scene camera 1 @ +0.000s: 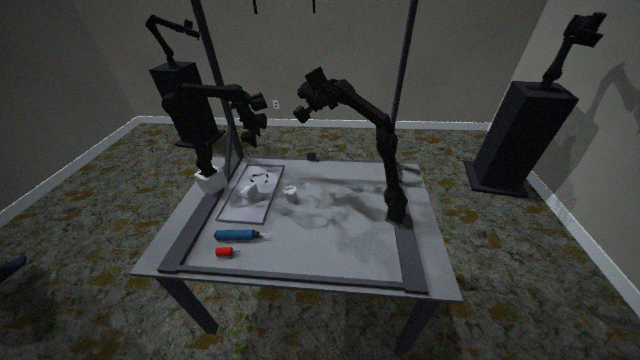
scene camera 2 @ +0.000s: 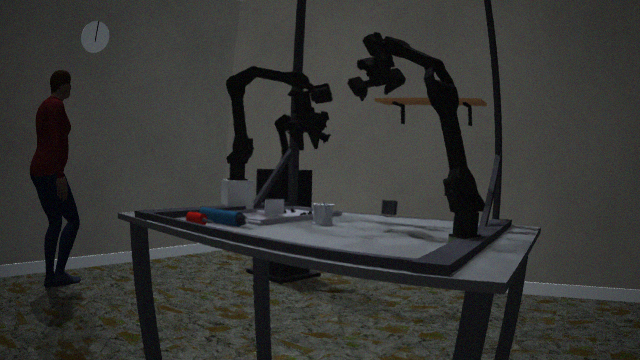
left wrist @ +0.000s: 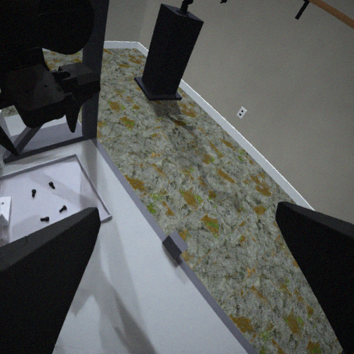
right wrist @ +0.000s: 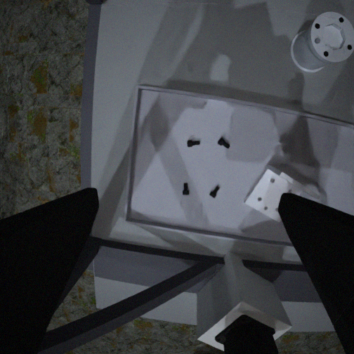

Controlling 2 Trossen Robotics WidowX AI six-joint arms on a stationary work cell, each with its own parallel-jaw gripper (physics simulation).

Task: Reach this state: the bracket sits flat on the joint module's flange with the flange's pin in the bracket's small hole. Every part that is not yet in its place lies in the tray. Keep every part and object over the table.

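Places are measured from the left arm's base along level axes (x down, y left, z ahead), in millimetres.
Pixels of known places: left gripper, fingertip midpoint: (scene camera 1: 305, 107) (scene camera 2: 373, 97); right gripper, fingertip midpoint: (scene camera 1: 257, 141) (scene camera 2: 309, 149); left arm's base, origin of the base link: (scene camera 1: 395, 216) (scene camera 2: 464, 236); right arm's base, origin of the base link: (scene camera 1: 208, 172) (scene camera 2: 237, 179).
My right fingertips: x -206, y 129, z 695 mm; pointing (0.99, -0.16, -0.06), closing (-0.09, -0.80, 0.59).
Ahead of a thing's pixels: the offset from my right fingertips to its top centre. "spot": to the spot under its first point.
The white bracket (scene camera 1: 249, 192) (scene camera 2: 274, 207) (right wrist: 265, 195) lies in the tray {spot: dx +213, dy +285, dz -154 mm} (scene camera 1: 242, 221) (left wrist: 93, 187) (right wrist: 165, 165), its holed plate facing up toward the right wrist camera. Several black screws lie loose in the tray, among them one screw (right wrist: 193, 143) and another screw (right wrist: 185, 189). The white joint module {dx +162, dy +42, dz -226 mm} (scene camera 1: 290, 193) (scene camera 2: 323, 215) (right wrist: 310, 50) stands upright outside the tray, its holed flange (right wrist: 320, 33) bare. The flange's pin is too small to tell. My right gripper (scene camera 2: 321, 141) (right wrist: 190, 199) is open and empty, high above the tray's side. My left gripper (scene camera 2: 375, 94) (left wrist: 188, 213) is open and empty, high above the table.
A blue screwdriver {spot: dx +190, dy +360, dz -209 mm} (scene camera 1: 235, 235) (scene camera 2: 220, 216) and a short red screwdriver {dx +191, dy +419, dz -237 mm} (scene camera 1: 224, 252) (scene camera 2: 195, 217) lie in front of the tray. A dark block {dx +168, dy -270, dz -106 mm} (scene camera 1: 311, 156) (scene camera 2: 389, 207) (left wrist: 174, 245) sits at the table's back edge. Dark posts rise at the table's back corners.
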